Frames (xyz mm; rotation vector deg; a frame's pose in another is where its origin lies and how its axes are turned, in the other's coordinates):
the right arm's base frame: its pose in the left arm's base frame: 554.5 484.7 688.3 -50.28 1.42 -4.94
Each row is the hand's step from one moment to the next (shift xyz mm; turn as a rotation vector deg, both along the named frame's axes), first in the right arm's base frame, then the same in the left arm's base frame.
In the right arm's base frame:
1: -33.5 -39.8 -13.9 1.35 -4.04 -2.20
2: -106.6 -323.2 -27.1 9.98 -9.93 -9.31
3: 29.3 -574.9 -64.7 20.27 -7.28 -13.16
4: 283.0 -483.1 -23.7 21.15 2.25 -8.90
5: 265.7 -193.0 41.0 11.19 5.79 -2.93
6: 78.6 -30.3 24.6 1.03 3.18 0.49
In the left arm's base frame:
1: -36.8 -33.1 21.3 0.96 -4.37 1.72
2: -128.8 -217.1 229.8 8.76 -14.31 1.83
3: -12.0 -417.7 401.2 18.97 -16.46 -2.53
4: 249.0 -349.6 360.3 20.71 -7.21 -7.13
5: 254.4 -114.0 178.3 11.36 0.48 -6.17
6: 77.7 -7.1 40.1 1.26 2.31 -2.12

